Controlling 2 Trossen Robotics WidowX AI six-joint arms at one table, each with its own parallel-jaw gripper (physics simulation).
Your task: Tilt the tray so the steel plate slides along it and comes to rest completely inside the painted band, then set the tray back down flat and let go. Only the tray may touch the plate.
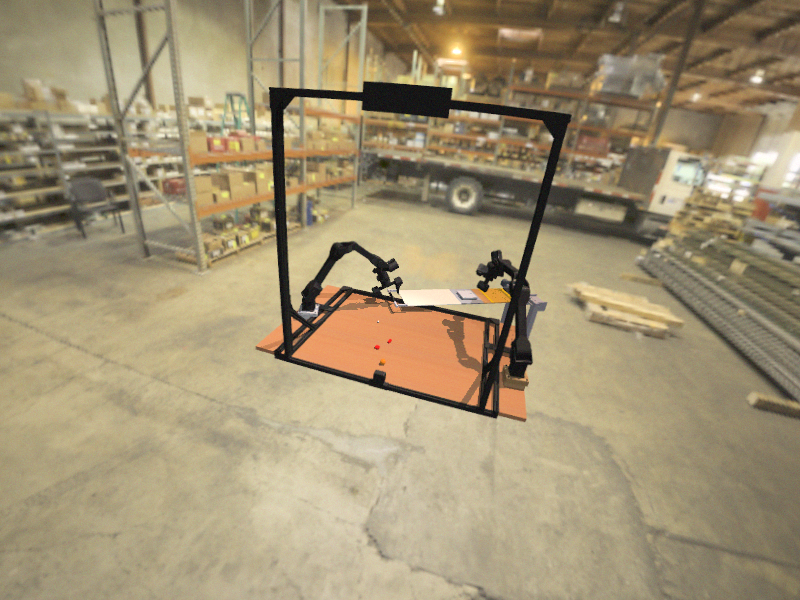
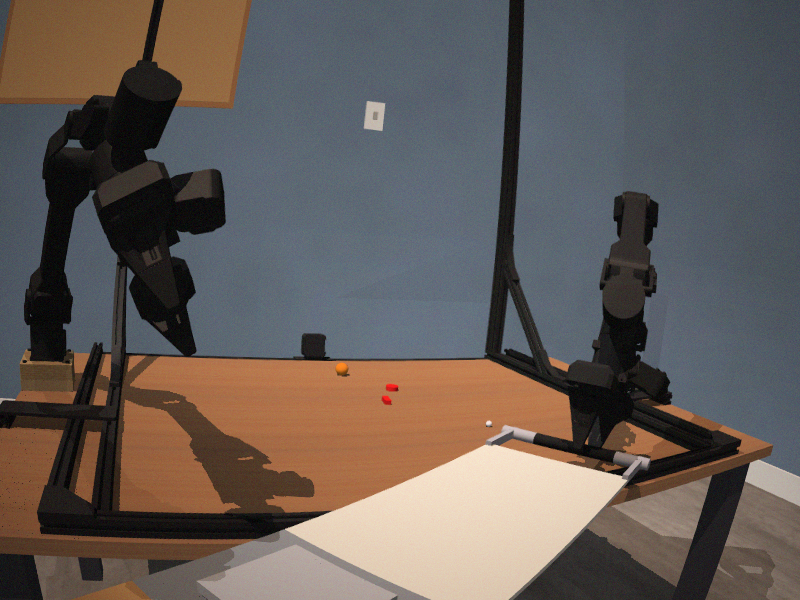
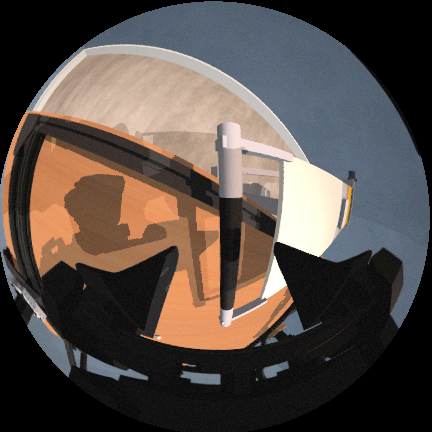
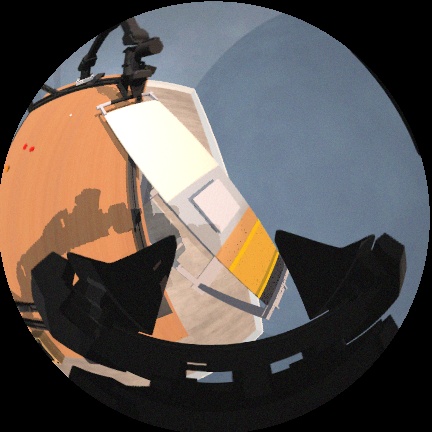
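Observation:
The long tray (image 1: 429,297) (image 2: 478,510) (image 3: 310,200) (image 4: 160,145) looks about level, its cream part nearest the handle. The steel plate (image 1: 466,295) (image 2: 297,574) (image 4: 217,204) lies on the tray's grey part, outside the yellow-lined amber band (image 4: 254,257). An orange strip separates them. The tray's end handle (image 2: 555,444) (image 3: 230,270) has a black middle grip. My left gripper (image 2: 588,444) (image 3: 226,249) is open and empty at this grip, which shows between its fingers; exact fingertip depth is unclear. My right gripper (image 4: 226,238) is open and empty, raised away from the tray's banded end.
A black frame (image 1: 279,226) surrounds the wooden table (image 1: 420,355) (image 2: 271,426). Two small red pieces, an orange ball (image 2: 341,368) and a small white ball (image 2: 488,423) lie on it. A grey stand (image 1: 533,313) is below the tray's banded end, beyond the table edge.

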